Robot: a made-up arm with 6 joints. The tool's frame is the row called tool.
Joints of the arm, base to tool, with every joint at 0 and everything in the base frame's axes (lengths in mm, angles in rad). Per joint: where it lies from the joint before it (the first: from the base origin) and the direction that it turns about. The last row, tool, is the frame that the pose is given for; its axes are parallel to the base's.
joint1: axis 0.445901 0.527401 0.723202 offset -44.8 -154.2 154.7
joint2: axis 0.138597 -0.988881 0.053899 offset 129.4 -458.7 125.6
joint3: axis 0 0 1 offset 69.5 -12.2 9.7
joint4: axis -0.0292 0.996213 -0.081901 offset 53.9 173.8 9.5
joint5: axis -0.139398 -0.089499 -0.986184 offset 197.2 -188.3 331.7
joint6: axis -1 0 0 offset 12.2 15.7 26.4
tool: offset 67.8 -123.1 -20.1
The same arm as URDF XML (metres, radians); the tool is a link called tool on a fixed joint. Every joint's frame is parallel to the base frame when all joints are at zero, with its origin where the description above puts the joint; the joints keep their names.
<robot name="arm">
<joint name="joint1" type="continuous"><parent link="base_link"/><child link="link1"/><origin xyz="-0.0448 -0.1542 0.1547"/><axis xyz="0.445901 0.527401 0.723202"/></joint>
<joint name="joint2" type="continuous"><parent link="link1"/><child link="link2"/><origin xyz="0.1294 -0.4587 0.1256"/><axis xyz="0.138597 -0.988881 0.053899"/></joint>
<joint name="joint3" type="continuous"><parent link="link2"/><child link="link3"/><origin xyz="0.0695 -0.0122 0.0097"/><axis xyz="0 0 1"/></joint>
<joint name="joint4" type="continuous"><parent link="link3"/><child link="link4"/><origin xyz="0.0539 0.1738 0.0095"/><axis xyz="-0.0292 0.996213 -0.081901"/></joint>
<joint name="joint5" type="continuous"><parent link="link4"/><child link="link5"/><origin xyz="0.1972 -0.1883 0.3317"/><axis xyz="-0.139398 -0.089499 -0.986184"/></joint>
<joint name="joint6" type="continuous"><parent link="link5"/><child link="link6"/><origin xyz="0.0122 0.0157 0.0264"/><axis xyz="-1 0 0"/></joint>
<joint name="tool_joint" type="fixed"><parent link="link6"/><child link="tool"/><origin xyz="0.0678 -0.1231 -0.0201"/></joint>
<link name="base_link"/>
<link name="link1"/>
<link name="link2"/>
<link name="link3"/>
<link name="link4"/>
<link name="link5"/>
<link name="link6"/>
<link name="tool"/>
</robot>

